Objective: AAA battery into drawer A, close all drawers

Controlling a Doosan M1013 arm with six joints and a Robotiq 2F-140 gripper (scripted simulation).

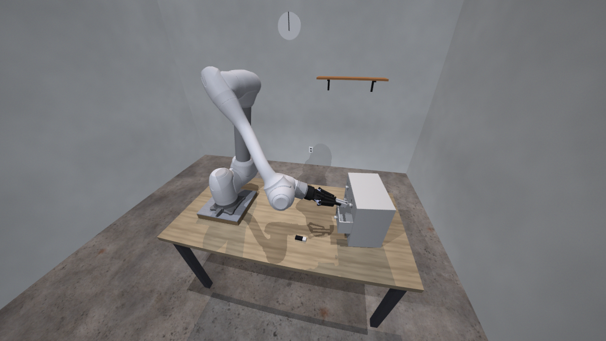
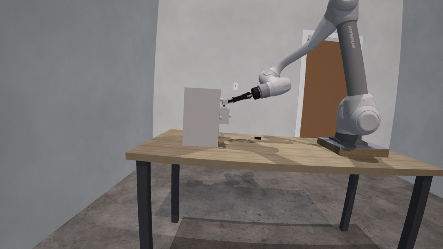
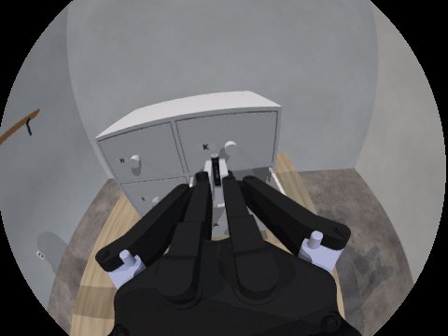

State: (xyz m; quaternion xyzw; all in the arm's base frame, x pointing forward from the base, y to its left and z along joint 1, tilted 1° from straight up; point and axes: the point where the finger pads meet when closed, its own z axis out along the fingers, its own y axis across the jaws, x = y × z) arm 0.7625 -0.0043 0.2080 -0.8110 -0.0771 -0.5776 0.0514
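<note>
My gripper is now 3 cm short of the AAA battery and 1 cm above it. From my hand the other things lie so: drawer: 8 cm ahead, 1 cm to the right, 11 cm below; then white block: 19 cm behind, 11 cm to the right, 23 cm below.
</note>
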